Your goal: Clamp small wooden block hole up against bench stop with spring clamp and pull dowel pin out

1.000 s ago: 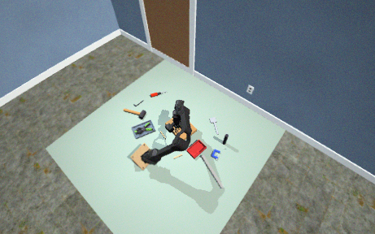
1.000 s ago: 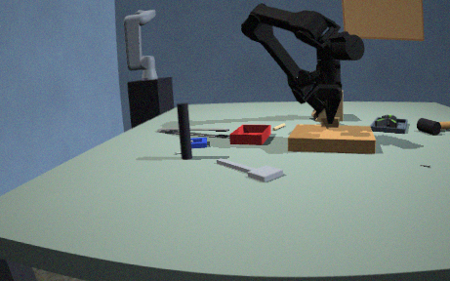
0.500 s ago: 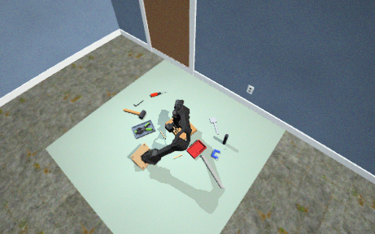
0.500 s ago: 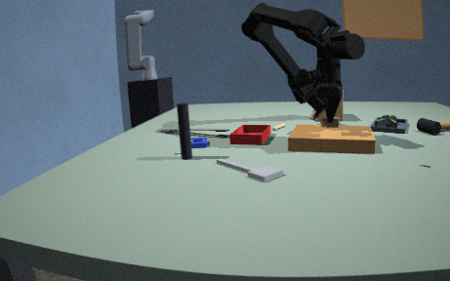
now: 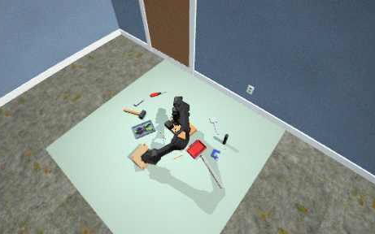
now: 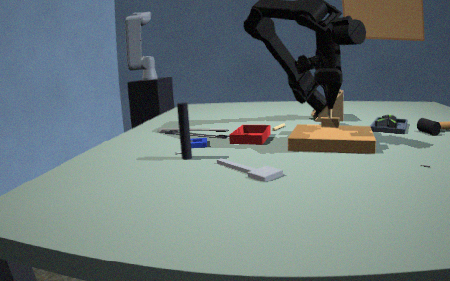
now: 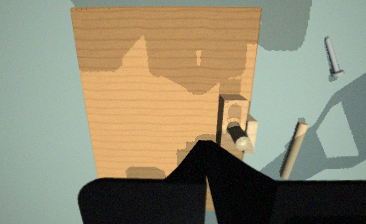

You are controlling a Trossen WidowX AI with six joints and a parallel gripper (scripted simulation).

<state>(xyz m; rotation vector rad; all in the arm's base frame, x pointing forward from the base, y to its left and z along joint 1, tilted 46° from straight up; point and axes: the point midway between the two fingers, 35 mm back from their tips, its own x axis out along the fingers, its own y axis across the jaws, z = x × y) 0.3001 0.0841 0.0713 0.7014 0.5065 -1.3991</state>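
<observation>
Right now the blue-grey tray is 20 cm to the left of my hand, 18 cm behind it and 11 cm below it. The rest, counted from my hand: wooden board 10 cm below, 3 cm ahead, 1 cm to the left; small wooden block 7 cm below, 2 cm behind; dowel pin 6 cm below, 2 cm behind.
</observation>
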